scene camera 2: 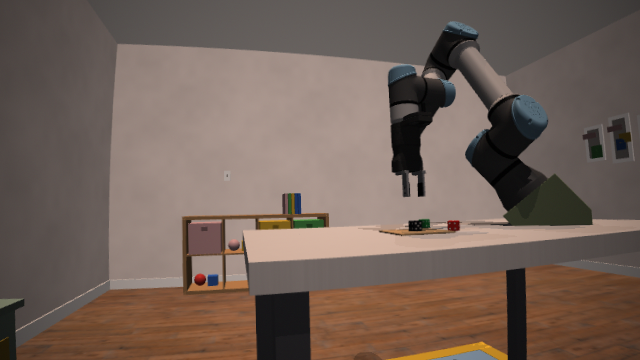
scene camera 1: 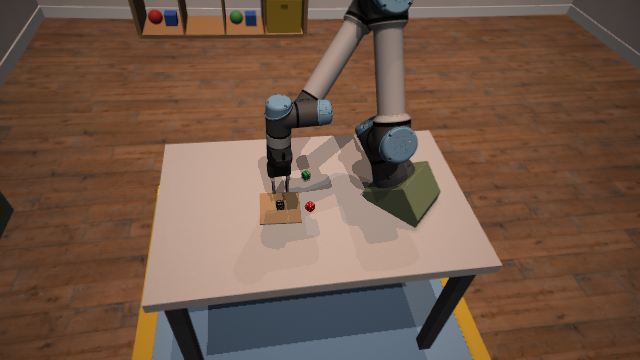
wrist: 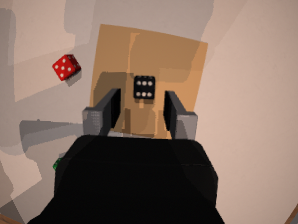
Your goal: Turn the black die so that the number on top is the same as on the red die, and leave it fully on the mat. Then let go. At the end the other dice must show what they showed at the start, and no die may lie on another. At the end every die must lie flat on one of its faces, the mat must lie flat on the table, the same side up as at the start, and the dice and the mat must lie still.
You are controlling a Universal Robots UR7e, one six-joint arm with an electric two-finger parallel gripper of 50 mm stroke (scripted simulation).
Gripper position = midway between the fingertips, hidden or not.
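The gripper (scene camera 2: 414,196) and (wrist: 142,101) is visible.
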